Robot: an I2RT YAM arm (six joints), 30 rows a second.
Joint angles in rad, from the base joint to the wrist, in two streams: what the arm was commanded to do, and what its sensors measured. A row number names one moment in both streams.
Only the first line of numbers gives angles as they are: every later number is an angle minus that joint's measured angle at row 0.
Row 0, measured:
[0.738 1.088 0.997 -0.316 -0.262 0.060]
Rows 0 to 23, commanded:
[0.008 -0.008 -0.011 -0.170 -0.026 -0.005]
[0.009 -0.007 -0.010 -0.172 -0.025 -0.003]
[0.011 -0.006 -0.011 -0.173 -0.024 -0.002]
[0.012 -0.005 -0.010 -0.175 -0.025 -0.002]
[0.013 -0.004 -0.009 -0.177 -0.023 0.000]
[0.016 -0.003 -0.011 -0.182 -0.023 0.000]
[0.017 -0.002 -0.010 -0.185 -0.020 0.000]
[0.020 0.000 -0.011 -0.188 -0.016 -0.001]
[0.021 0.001 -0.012 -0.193 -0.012 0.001]
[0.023 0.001 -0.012 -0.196 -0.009 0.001]
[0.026 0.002 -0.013 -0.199 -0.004 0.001]
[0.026 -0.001 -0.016 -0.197 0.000 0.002]
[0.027 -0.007 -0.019 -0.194 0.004 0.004]
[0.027 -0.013 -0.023 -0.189 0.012 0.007]
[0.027 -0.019 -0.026 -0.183 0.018 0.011]
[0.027 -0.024 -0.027 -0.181 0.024 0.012]
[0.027 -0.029 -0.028 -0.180 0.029 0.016]
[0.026 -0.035 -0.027 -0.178 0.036 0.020]
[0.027 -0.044 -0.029 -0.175 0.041 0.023]
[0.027 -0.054 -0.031 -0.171 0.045 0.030]
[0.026 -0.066 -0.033 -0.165 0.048 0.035]
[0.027 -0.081 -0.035 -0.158 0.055 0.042]
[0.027 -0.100 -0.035 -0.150 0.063 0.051]
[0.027 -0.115 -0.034 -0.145 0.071 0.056]
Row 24, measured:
[0.027 -0.086 -0.034 -0.177 0.039 0.026]
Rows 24 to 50, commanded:
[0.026 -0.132 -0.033 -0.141 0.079 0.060]
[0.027 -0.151 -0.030 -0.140 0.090 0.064]
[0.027 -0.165 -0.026 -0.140 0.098 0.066]
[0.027 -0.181 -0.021 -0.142 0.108 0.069]
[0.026 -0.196 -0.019 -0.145 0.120 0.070]
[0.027 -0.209 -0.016 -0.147 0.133 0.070]
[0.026 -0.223 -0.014 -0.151 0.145 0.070]
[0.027 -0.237 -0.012 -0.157 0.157 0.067]
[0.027 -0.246 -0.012 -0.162 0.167 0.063]
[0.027 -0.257 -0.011 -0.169 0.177 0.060]
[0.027 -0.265 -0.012 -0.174 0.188 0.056]
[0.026 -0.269 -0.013 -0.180 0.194 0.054]
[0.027 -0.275 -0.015 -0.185 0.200 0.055]
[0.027 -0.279 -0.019 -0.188 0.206 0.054]
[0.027 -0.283 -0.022 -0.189 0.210 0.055]
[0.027 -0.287 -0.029 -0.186 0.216 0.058]
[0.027 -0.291 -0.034 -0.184 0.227 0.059]
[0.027 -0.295 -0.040 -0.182 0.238 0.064]
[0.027 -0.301 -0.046 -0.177 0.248 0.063]
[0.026 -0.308 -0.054 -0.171 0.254 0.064]
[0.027 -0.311 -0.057 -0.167 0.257 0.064]
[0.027 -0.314 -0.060 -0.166 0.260 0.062]
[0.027 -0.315 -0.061 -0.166 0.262 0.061]
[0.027 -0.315 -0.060 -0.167 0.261 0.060]
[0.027 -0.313 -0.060 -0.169 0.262 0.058]
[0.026 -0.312 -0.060 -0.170 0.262 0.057]
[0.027 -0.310 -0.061 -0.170 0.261 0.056]
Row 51, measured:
[0.027 -0.312 -0.060 -0.178 0.243 0.054]
